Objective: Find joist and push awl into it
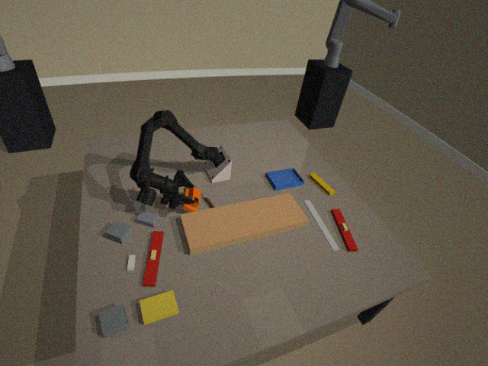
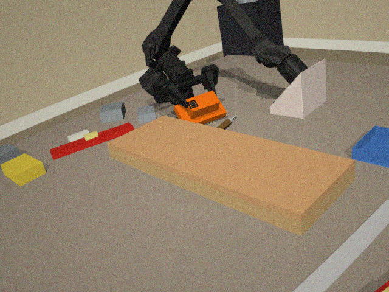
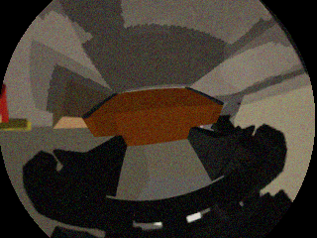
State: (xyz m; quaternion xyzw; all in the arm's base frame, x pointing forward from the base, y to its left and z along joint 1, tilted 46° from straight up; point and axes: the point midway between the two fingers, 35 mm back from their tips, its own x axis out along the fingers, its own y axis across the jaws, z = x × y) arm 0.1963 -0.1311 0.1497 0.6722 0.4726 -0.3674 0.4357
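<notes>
My gripper tip is 1 cm short of the orange stud finder, 1 cm to the left of it and 1 cm above it. The rest, counted from my gripper tip: small white piece: 23 cm ahead, 29 cm to the right, 6 cm below; then awl: 2 cm behind, 6 cm to the left, 6 cm below; then yellow block: 42 cm ahead, 22 cm to the right, 5 cm below.
</notes>
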